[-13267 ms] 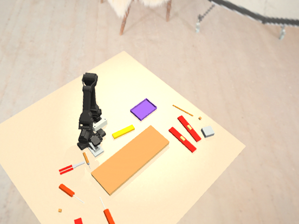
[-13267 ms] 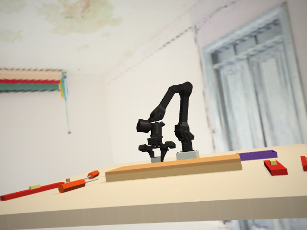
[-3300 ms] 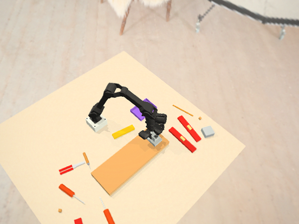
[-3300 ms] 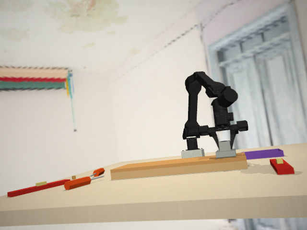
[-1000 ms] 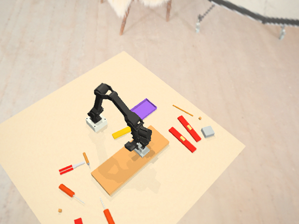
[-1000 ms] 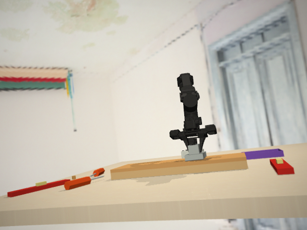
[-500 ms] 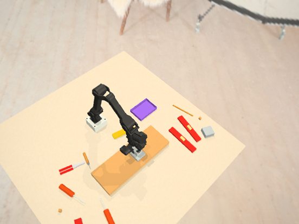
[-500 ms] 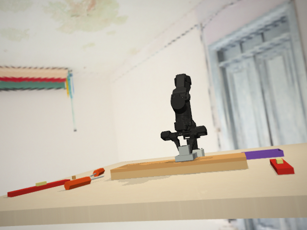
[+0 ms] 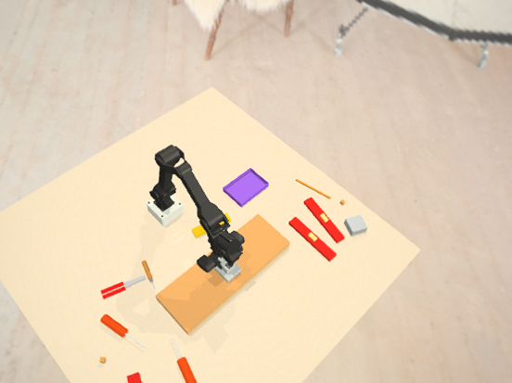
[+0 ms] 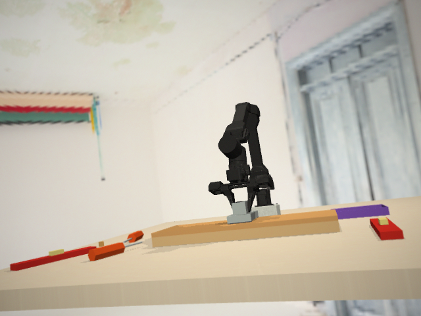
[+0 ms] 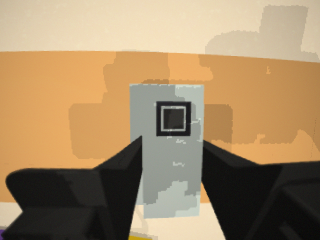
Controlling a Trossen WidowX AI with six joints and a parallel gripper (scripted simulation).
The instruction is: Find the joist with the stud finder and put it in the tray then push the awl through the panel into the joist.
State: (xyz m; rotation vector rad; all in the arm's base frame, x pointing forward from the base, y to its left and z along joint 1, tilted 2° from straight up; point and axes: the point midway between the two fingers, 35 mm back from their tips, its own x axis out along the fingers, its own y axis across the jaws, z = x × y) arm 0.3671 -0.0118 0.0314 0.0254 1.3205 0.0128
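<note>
My gripper tip is now 23 cm past the purple tray, 34 cm to the right of it and 5 cm above it. From my gripper tip the other things lie so: square indicator 2 cm ahead, 3 cm above; yellow block 19 cm behind, 10 cm to the left, 6 cm below; stud finder 1 cm ahead, 2 cm above.
</note>
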